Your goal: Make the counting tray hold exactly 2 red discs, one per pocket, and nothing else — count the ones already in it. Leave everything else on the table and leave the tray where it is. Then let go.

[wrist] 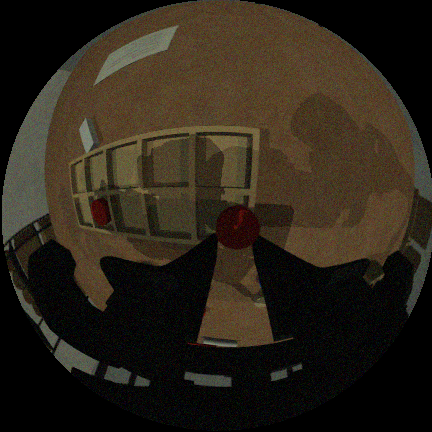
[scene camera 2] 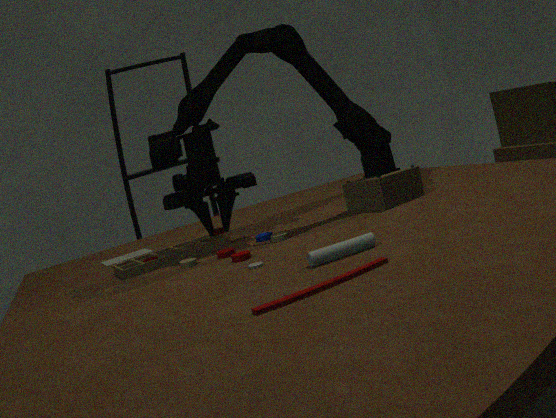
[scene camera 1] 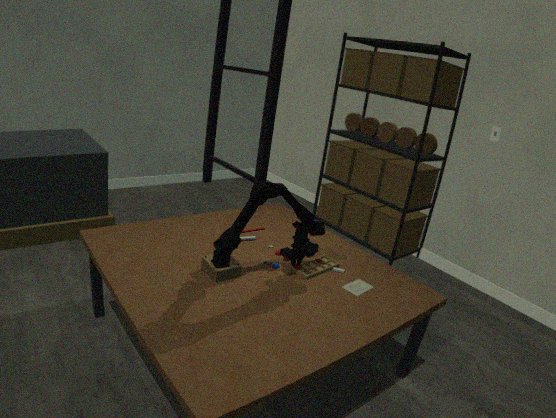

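The wooden two-row tray (scene camera 1: 322, 271) (scene camera 2: 127, 273) (wrist: 192, 165) lies on the table. One red disc (scene camera 1: 319, 260) (scene camera 2: 149, 259) (wrist: 101, 212) is in a pocket of its lower row in the wrist view, second from the left end. My gripper (scene camera 1: 297, 265) (scene camera 2: 220, 232) (wrist: 234, 238) is shut on another red disc (scene camera 2: 217, 231) (wrist: 237, 227), which overlaps the right end pocket of that row in the wrist view. How high it stands over the tray is hard to tell. Two loose red discs (scene camera 2: 225, 253) (scene camera 2: 241, 256) lie on the table beside the tray.
A tan disc (scene camera 2: 188, 262), a blue piece (scene camera 1: 276, 265) (scene camera 2: 263, 236), a small white disc (scene camera 2: 255, 265), a white cylinder (scene camera 2: 342, 249) and a red stick (scene camera 2: 320, 286) lie on the table. A white block (wrist: 88, 135) and a paper sheet (scene camera 1: 358, 287) (wrist: 137, 52) lie beyond the tray.
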